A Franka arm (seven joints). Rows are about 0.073 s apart.
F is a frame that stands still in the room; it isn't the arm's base.
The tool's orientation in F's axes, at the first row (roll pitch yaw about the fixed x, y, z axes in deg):
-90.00 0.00 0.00
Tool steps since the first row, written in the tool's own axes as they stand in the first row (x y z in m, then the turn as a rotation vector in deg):
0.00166 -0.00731 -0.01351 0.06 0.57 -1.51
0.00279 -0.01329 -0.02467 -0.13 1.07 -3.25
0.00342 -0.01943 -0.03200 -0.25 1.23 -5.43
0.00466 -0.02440 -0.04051 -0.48 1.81 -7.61
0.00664 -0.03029 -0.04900 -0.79 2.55 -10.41
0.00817 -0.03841 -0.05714 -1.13 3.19 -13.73
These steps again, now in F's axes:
0.00166 -0.01351 0.00731 0.06 -1.51 -0.57
0.00279 -0.02467 0.01329 -0.13 -3.25 -1.07
0.00342 -0.03200 0.01943 -0.25 -5.43 -1.23
0.00466 -0.04051 0.02440 -0.48 -7.61 -1.81
0.00664 -0.04900 0.03029 -0.79 -10.41 -2.55
0.00817 -0.05714 0.03841 -1.13 -13.73 -3.19

